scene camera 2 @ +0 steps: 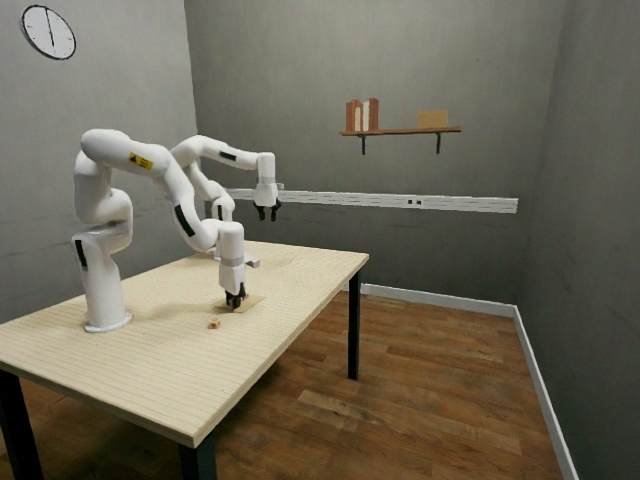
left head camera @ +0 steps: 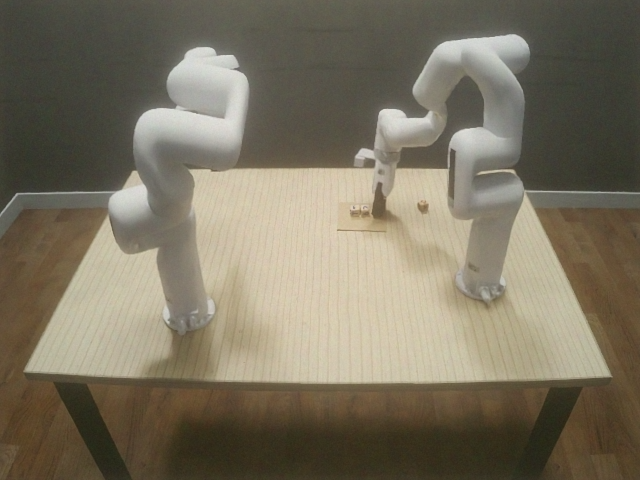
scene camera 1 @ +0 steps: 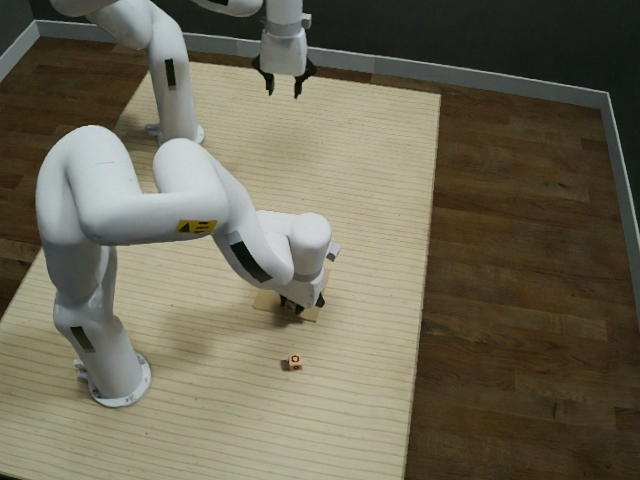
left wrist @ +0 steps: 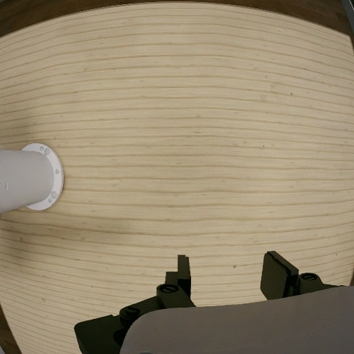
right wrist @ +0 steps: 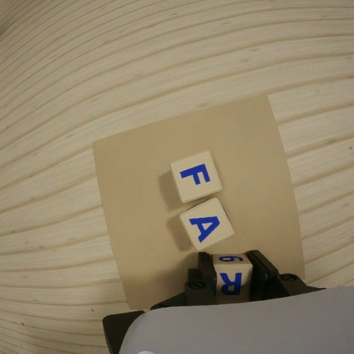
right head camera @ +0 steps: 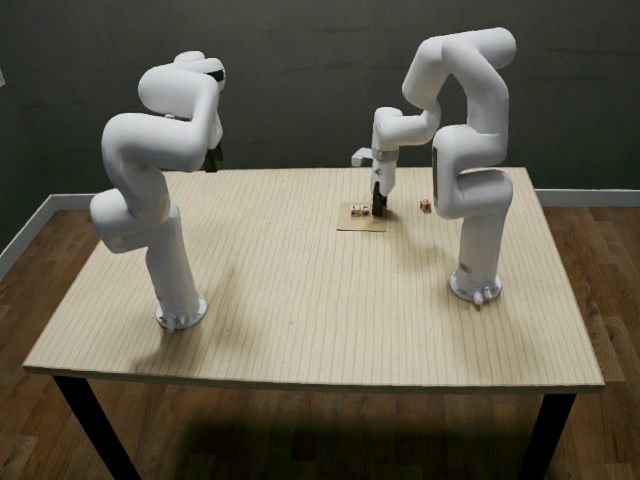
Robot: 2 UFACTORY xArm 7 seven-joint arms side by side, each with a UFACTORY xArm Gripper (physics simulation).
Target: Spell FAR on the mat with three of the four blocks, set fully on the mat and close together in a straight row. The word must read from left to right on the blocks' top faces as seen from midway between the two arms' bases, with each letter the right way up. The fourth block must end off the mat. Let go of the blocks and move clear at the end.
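Observation:
The F block point(right wrist: 196, 176) point(right head camera: 355, 210) and the A block point(right wrist: 206, 223) point(right head camera: 365, 209) stand letter up on the mat point(right wrist: 125, 150) point(right head camera: 351, 224) point(left head camera: 356, 224), close together. The A block is turned askew to the F block. My right gripper point(right wrist: 226, 270) point(right head camera: 378, 211) point(scene camera 2: 236, 302) is shut on the R block point(right wrist: 231, 285), beyond the A block in the row; its R faces up and a side shows a 6. The fourth block point(scene camera 1: 295, 362) point(right head camera: 425, 205) point(scene camera 2: 214, 323), with red marks, is off the mat. My left gripper point(left wrist: 225, 273) point(scene camera 1: 283, 93) point(scene camera 2: 267, 218) is open and empty, high up.
The table point(left head camera: 289, 310) point(scene camera 1: 361, 180) carries both arm bases, the left one point(right head camera: 180, 312) and the right one point(right head camera: 475, 286). The fourth block lies on the table between the mat and the right arm in the head camera views. A wall shelf point(scene camera 2: 400, 131) hangs beyond the table.

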